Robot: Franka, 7 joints.
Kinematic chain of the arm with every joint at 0, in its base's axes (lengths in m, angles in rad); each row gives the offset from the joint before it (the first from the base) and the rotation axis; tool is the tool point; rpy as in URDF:
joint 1: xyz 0 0 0.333 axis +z
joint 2: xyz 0 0 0 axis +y
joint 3: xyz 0 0 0.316 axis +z
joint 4: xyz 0.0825 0 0 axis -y
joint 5: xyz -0.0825 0 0.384 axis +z
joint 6: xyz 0 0 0 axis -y
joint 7: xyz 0.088 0 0 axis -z
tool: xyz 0 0 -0.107 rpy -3.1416 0 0
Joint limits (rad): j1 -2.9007..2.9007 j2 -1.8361..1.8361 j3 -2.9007..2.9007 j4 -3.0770..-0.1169 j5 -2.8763..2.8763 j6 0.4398..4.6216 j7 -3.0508..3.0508
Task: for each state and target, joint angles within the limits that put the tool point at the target. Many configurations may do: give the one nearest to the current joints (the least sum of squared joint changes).
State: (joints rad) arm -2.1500 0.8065 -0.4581 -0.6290 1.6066 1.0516 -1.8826
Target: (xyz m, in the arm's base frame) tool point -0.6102 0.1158 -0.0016
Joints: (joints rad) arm -2.9007 1.4392 -0.8422 -1.2352 1.4287 1.1826 -1.8826
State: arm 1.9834 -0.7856 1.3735 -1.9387 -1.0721 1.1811 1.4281
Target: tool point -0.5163 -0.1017 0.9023
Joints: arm 1.4584 -0.5175 1.4289 -1.1589 -1.2895 1.8896 1.4281
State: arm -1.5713 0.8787 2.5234 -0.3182 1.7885 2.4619 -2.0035
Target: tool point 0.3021 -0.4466 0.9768
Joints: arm -1.4873 0.9600 2.4400 -0.7153 1.8431 2.7200 -2.0035
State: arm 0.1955 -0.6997 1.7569 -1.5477 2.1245 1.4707 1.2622
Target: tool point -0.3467 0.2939 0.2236
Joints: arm 0.3454 -0.6442 1.8623 -2.4576 1.8252 1.2856 1.2622
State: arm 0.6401 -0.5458 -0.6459 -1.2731 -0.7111 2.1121 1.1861
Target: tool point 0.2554 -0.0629 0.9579
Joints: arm 0.6800 -0.7759 -0.2953 -1.5909 -0.6411 1.9491 1.1861
